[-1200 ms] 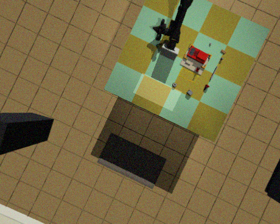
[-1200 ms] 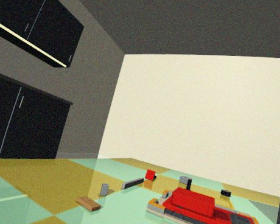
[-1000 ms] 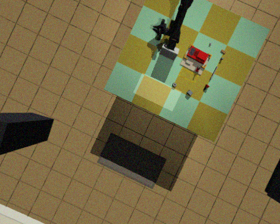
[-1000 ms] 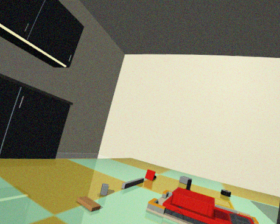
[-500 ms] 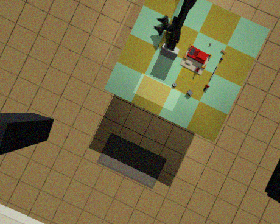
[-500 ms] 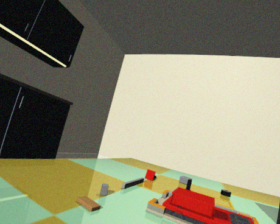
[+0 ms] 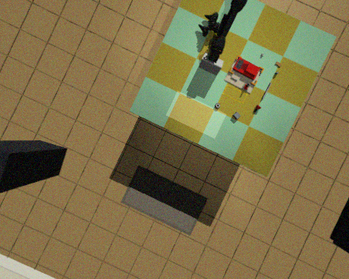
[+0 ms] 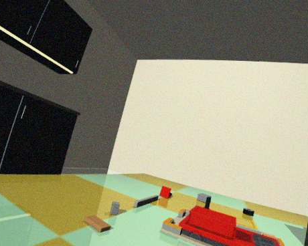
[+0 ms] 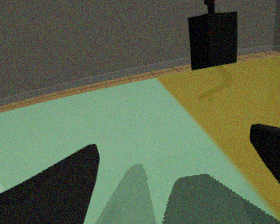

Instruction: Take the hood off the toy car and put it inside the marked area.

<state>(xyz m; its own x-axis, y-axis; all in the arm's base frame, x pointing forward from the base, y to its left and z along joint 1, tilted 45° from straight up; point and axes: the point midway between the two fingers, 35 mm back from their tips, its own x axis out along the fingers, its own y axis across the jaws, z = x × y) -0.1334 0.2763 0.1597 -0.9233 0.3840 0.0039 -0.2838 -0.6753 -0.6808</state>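
Right now my gripper tip is 52 cm short of the hood, 28 cm to the left of it and 2 cm below it. Also, from my gripper tip: grey bar: 70 cm ahead, 39 cm to the right, 2 cm below; then brown plank: 72 cm ahead, 15 cm to the right, 2 cm below; then black wheel: 63 cm to the right, 34 cm ahead, 2 cm below.
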